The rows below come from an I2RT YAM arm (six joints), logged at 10 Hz.
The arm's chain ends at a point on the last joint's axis. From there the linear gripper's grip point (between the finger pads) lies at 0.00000 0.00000 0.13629 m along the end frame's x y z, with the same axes.
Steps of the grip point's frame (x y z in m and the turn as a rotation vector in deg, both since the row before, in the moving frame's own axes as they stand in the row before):
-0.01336, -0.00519, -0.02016, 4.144, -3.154, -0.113
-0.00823, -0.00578, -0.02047, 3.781, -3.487, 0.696
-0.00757, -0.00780, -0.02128, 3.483, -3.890, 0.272
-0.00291, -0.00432, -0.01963, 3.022, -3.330, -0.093
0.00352, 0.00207, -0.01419, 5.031, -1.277, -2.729
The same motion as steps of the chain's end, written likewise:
-0.00586, 0.00465, -0.01960, 4.144, -3.154, -0.113
0.00000, 0.00325, -0.01992, 3.781, -3.487, 0.696
0.00165, 0.00050, -0.02071, 3.483, -3.890, 0.272
0.00501, 0.00285, -0.01921, 3.022, -3.330, -0.093
0.00684, 0.01394, -0.01363, 5.031, -1.277, -2.729

